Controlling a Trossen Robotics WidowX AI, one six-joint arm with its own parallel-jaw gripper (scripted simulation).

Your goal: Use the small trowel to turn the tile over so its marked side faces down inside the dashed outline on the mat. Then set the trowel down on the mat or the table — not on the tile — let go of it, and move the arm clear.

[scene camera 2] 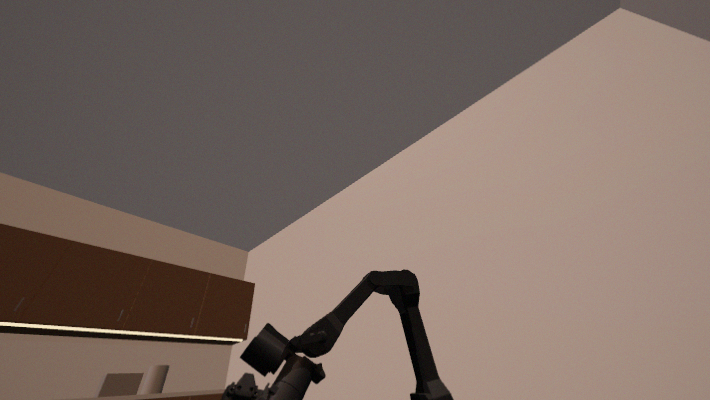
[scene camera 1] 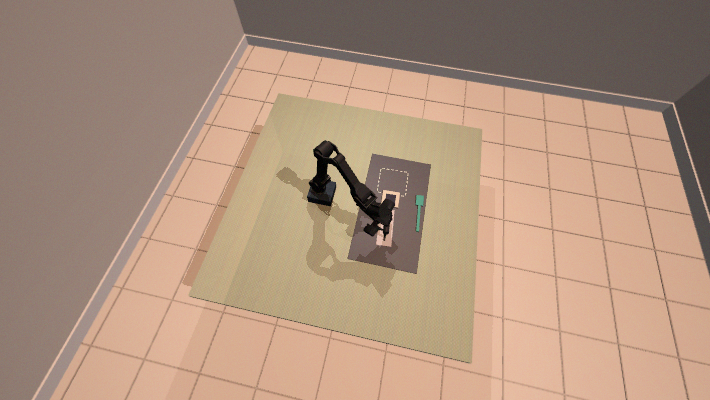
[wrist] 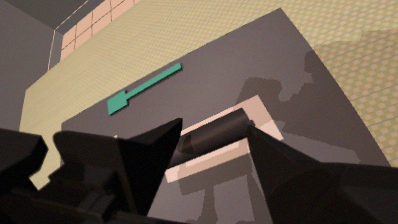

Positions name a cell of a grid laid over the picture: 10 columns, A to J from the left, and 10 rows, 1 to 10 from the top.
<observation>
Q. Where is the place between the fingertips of my gripper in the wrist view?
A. At F6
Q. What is my gripper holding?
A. Nothing.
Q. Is my gripper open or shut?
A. Open.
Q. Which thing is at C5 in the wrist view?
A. A teal flat tool.
</observation>
